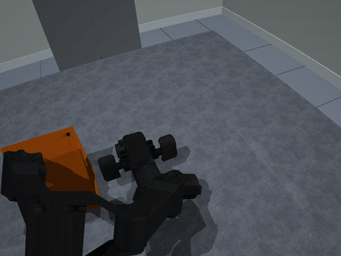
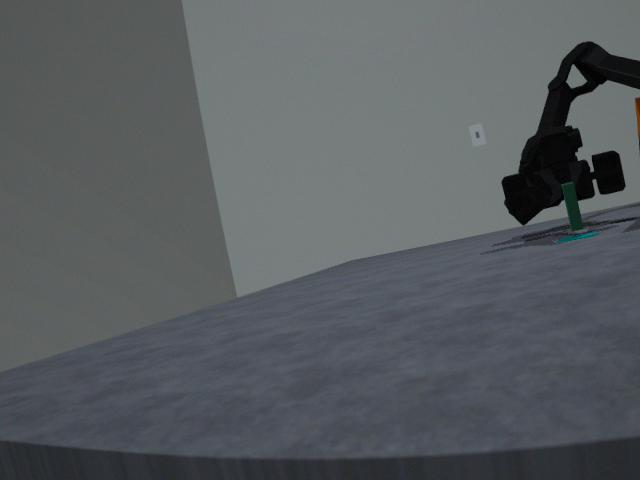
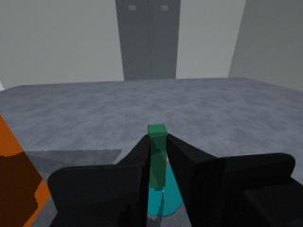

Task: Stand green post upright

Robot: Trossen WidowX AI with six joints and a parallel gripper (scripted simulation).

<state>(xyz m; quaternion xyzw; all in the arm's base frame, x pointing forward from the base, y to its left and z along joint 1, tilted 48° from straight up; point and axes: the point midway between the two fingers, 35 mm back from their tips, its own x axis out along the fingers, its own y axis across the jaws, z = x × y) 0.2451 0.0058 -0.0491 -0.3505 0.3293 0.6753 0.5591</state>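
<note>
The cyan circle lies 70 mm below my gripper tip. From my gripper tip the other things lie so: green post: 20 mm below.
</note>
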